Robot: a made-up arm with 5 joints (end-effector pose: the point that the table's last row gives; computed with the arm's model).
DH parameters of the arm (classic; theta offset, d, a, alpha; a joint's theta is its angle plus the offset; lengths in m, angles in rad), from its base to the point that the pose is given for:
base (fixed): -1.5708 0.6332 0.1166 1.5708
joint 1: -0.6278 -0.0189 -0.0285 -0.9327
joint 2: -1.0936 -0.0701 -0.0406 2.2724
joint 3: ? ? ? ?
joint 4: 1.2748 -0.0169 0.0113 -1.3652
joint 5: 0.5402 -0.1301 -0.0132 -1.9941
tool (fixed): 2.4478 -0.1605 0 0
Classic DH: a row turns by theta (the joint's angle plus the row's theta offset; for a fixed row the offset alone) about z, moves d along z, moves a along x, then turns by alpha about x.
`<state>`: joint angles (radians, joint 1 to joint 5).
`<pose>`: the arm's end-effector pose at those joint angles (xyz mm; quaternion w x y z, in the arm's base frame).
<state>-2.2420 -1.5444 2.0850 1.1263 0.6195</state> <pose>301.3 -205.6 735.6 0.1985 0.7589 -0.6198 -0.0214</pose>
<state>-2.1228 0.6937 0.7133 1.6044 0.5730</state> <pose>76.4 -176.6 923.8 0.6543 -0.5056 -0.5595 -0.0572</pose>
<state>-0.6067 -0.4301 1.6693 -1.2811 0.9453</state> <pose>-93.2 -31.9 769.1 0.4233 0.0919 0.8751 -0.2159</pose>
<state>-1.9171 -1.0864 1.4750 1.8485 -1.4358</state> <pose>99.5 -274.3 858.7 0.3197 -0.6489 0.6174 -0.3091</pose>
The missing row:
joint 3: -0.7999 0.1005 0.0672 1.4679
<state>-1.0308 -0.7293 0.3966 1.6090 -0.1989</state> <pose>239.7 69.8 758.5 0.6808 -0.2099 -0.3645 0.5997</pose>
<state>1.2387 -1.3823 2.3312 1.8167 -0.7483</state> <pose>199.8 44.9 495.9 0.7410 0.4226 0.1192 0.5080</pose>
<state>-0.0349 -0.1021 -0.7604 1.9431 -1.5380</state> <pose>256.8 90.1 497.3 0.2646 -0.6384 0.0114 0.7227</pose>
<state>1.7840 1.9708 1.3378 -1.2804 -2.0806</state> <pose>-5.3 -212.2 498.5 0.2730 -0.0644 0.3071 0.9094</pose>
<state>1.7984 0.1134 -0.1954 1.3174 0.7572</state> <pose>99.0 -222.7 347.4 0.8263 0.4113 0.1412 -0.3578</pose>
